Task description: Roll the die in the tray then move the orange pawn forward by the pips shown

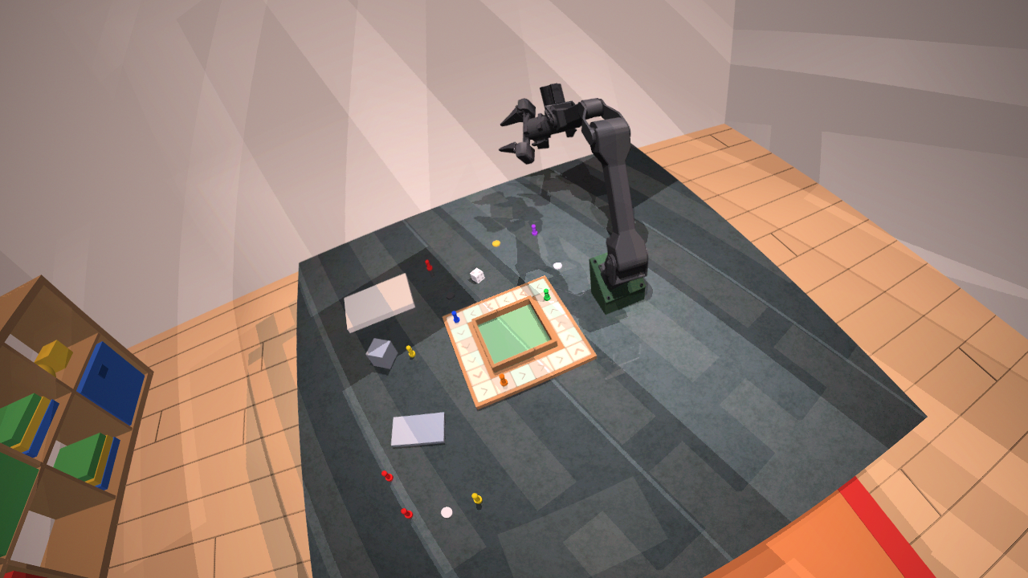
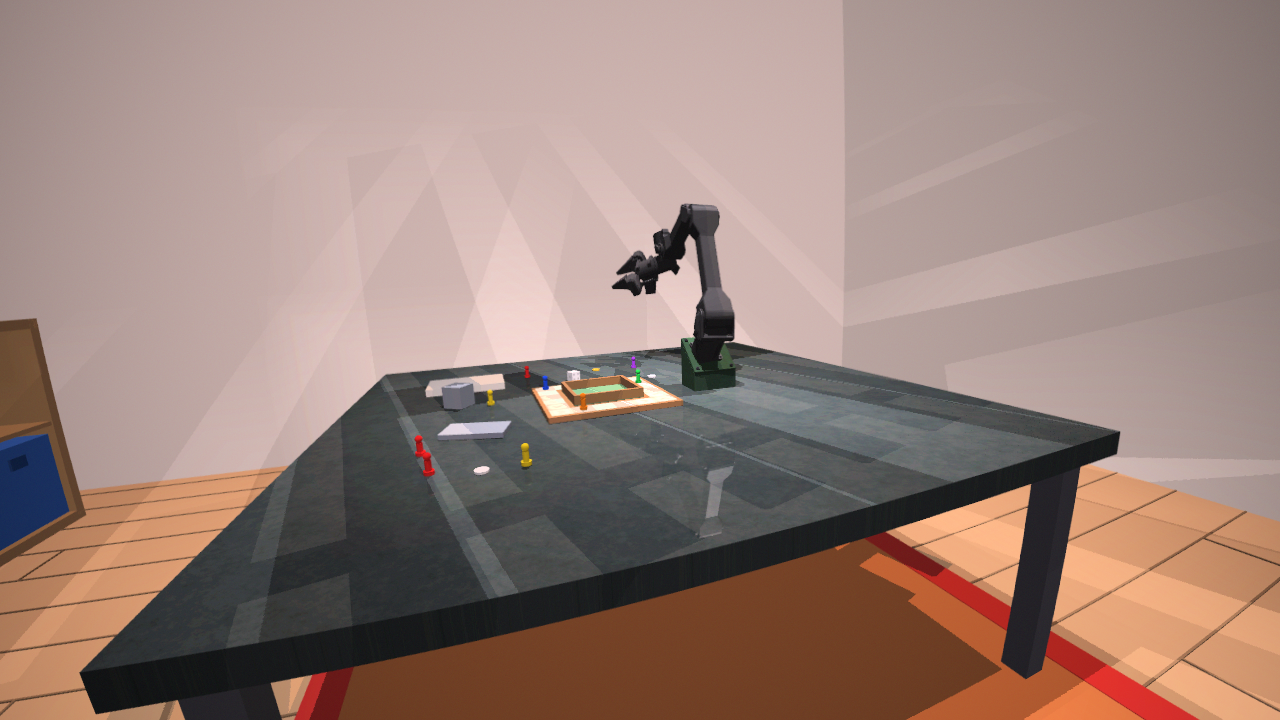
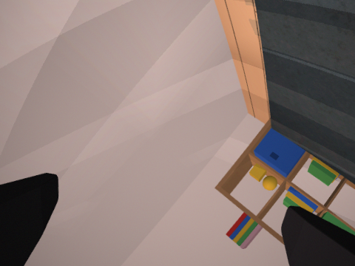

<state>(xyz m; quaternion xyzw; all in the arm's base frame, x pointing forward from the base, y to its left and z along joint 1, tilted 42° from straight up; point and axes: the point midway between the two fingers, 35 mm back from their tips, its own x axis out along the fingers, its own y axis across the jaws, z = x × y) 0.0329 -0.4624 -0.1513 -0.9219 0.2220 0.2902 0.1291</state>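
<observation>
Now: the white die 26 cm below my gripper tip, 22 cm to the left of it and 21 cm ahead of it. Round my gripper tip: blue pawn 34 cm to the left, 31 cm ahead, 24 cm below; green pawn 39 cm to the left, 24 cm below, 8 cm ahead; dark disc 30 cm ahead, 27 cm below, 24 cm to the left.
</observation>
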